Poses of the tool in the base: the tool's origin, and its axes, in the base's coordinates. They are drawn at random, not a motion.
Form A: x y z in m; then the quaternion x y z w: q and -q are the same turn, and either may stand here.
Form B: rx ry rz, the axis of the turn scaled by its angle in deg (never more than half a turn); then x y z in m. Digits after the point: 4 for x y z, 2 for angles.
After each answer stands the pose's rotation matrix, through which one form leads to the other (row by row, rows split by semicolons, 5 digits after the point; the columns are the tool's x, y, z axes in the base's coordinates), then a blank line. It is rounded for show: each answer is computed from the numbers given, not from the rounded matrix.
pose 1, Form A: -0.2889, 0.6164, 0.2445, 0.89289, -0.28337, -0.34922, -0.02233
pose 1, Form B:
-158.47, 50.29, 61.98, -0.2889, 0.6164, 0.2445
0.59550 -0.52163 -0.61097; -0.49044 -0.83841 0.23779; -0.63628 0.15804 -0.75509

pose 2, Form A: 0.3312, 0.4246, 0.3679, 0.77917, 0.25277, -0.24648, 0.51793
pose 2, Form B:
107.13, 34.75, -33.89, 0.3312, 0.4246, 0.3679
0.75071 0.64922 -0.12227; 0.13858 -0.33571 -0.93171; -0.64593 0.68250 -0.34199

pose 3, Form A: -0.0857, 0.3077, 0.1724, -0.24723, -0.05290, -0.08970, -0.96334
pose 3, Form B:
28.68, 6.14, 10.41, -0.0857, 0.3077, 0.1724
0.97831 -0.14667 0.14628; 0.19898 0.86166 -0.46685; -0.05757 0.48583 0.87216

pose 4, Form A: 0.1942, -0.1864, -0.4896, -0.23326, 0.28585, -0.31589, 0.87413
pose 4, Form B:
-27.91, 34.20, -37.80, 0.1942, -0.1864, -0.4896
0.63701 0.41890 0.64710; -0.68561 0.69161 0.22720; -0.35237 -0.58839 0.72776

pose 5, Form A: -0.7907, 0.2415, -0.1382, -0.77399, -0.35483, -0.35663, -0.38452
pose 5, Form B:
113.00, 51.80, 52.07, -0.7907, 0.2415, -0.1382
0.49382 0.27501 0.82493; 0.82353 -0.45248 -0.34214; 0.27918 0.84831 -0.44992

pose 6, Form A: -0.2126, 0.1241, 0.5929, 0.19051, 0.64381, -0.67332, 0.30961
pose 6, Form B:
28.84, 97.45, -101.92, -0.2126, 0.1241, 0.5929
-0.73570 0.66224 0.14211; -0.17163 0.02070 -0.98494; -0.65521 -0.74901 0.09843

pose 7, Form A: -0.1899, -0.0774, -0.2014, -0.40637, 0.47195, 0.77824, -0.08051
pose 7, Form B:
69.62, -80.85, -133.33, -0.1899, -0.0774, -0.2014
-0.65677 -0.25826 -0.70849; -0.50888 -0.54157 0.66914; -0.55651 0.80000 0.22426

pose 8, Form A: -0.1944, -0.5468, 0.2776, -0.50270, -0.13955, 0.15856, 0.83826
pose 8, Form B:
-60.93, -16.91, 19.22, -0.1944, -0.5468, 0.2776
0.91077 -0.12553 -0.39337; 0.40613 0.44430 0.79853; 0.07454 -0.88704 0.45564

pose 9, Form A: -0.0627, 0.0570, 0.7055, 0.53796, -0.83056, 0.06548, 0.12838
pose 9, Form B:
89.64, -138.39, 10.91, -0.0627, 0.0570, 0.7055
-0.38824 -0.91043 -0.14280; -0.87680 0.41262 -0.24690; 0.28371 0.02936 -0.95846

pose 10, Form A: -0.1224, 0.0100, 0.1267, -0.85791, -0.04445, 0.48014, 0.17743
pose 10, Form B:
-139.09, -7.21, 77.85, -0.1224, 0.0100, 0.1267
0.53498 -0.09411 -0.83961; 0.24665 -0.93309 0.26175; -0.80806 -0.34712 -0.47597

